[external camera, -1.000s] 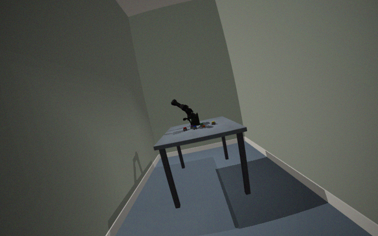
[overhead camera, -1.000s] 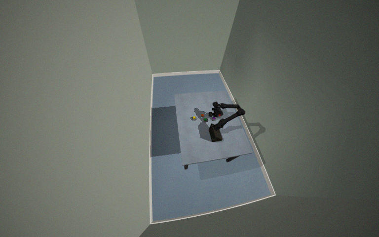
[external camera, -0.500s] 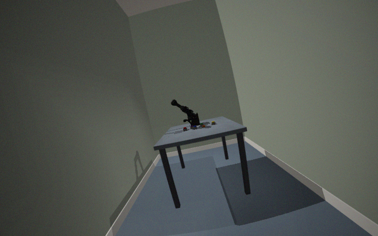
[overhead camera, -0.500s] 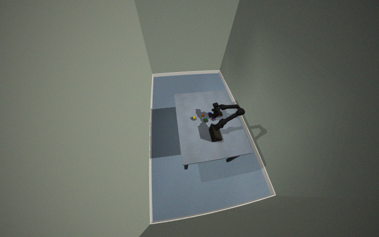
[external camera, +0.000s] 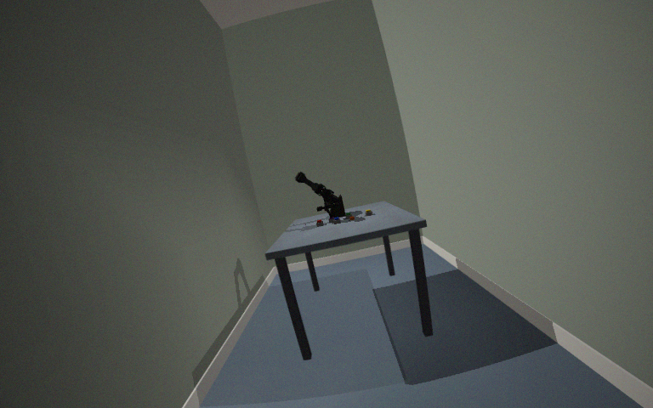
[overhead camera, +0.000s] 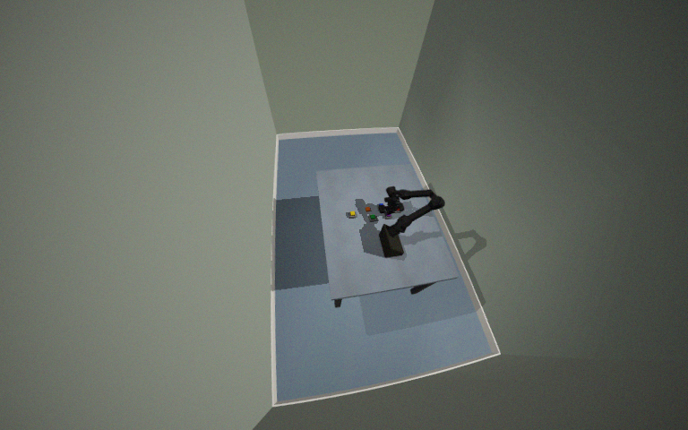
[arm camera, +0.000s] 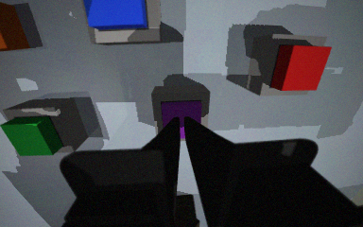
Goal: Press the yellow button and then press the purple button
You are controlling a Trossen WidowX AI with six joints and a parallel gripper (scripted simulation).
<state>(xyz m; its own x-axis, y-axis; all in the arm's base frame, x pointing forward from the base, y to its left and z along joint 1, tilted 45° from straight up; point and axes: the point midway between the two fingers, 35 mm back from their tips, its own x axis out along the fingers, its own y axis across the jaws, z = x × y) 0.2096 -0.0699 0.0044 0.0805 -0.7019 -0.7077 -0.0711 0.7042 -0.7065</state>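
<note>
Now: gripper tip right at the purple button. Round my gripper tip: red button (90 mm to the right, 50 mm ahead); green button (130 mm to the left, 20 mm behind); blue button (80 mm ahead, 40 mm to the left).
</note>
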